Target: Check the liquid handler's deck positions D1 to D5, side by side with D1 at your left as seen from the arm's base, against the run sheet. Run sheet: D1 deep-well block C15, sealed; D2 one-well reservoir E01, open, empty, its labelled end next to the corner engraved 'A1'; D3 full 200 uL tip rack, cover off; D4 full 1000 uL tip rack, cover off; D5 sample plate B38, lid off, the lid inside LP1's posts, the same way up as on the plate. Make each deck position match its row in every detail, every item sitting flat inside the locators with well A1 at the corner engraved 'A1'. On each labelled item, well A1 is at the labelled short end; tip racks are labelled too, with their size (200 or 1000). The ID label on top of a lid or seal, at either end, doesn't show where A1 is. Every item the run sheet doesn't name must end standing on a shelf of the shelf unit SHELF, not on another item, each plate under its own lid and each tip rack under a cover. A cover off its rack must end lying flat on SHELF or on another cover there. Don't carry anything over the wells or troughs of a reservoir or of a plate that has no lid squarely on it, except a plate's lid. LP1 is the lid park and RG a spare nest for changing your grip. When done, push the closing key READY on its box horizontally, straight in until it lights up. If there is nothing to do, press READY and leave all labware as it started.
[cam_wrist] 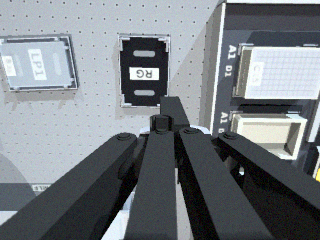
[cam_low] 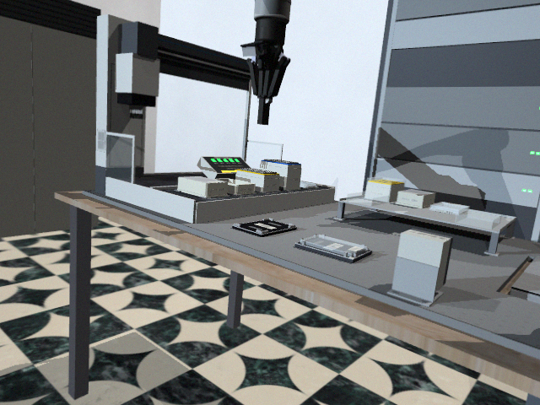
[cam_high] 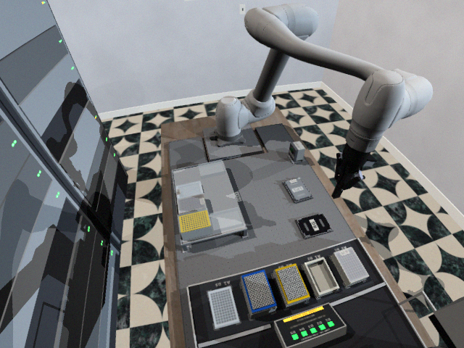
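Right now the ready box is 49 cm behind my hand, 24 cm below it and 7 cm to the left of it. Also, from my hand: RG nest (30 cm below, 4 cm behind); then clear lid (29 cm below, 26 cm behind); then one-well reservoir (24 cm below, 21 cm ahead, 10 cm to the right).
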